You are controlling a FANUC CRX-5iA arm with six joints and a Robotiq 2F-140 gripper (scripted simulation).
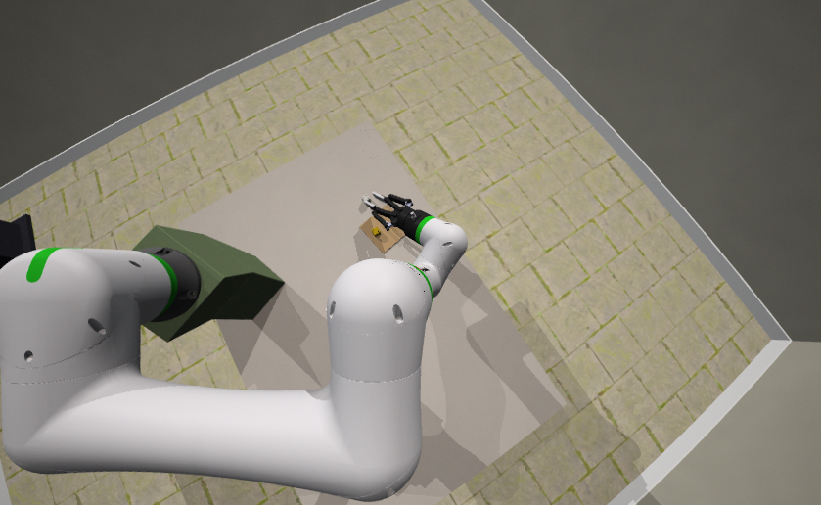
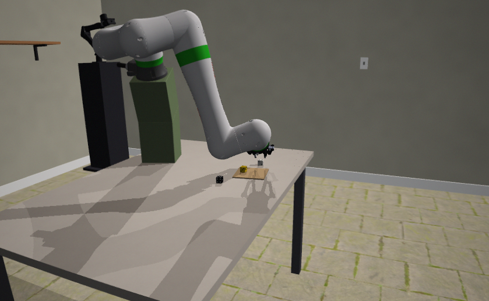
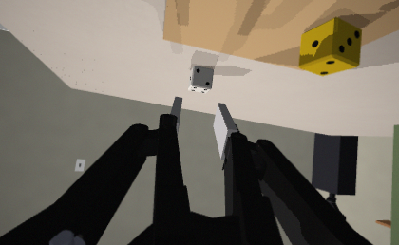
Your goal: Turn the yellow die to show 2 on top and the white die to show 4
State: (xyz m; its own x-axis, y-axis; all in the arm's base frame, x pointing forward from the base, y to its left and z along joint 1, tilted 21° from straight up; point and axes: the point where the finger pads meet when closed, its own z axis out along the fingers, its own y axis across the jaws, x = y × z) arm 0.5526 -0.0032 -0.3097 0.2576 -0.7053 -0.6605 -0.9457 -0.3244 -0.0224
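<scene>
Right now my hand is 20 mm past the white die, 50 mm to the right of it and 60 mm above it. The rest, counted from my hand: tan mat: 10 mm behind, 80 mm to the right, 70 mm below; then black die: 100 mm behind, 230 mm to the right, 60 mm below; then yellow die: 50 mm behind, 80 mm to the right, 50 mm below.
</scene>
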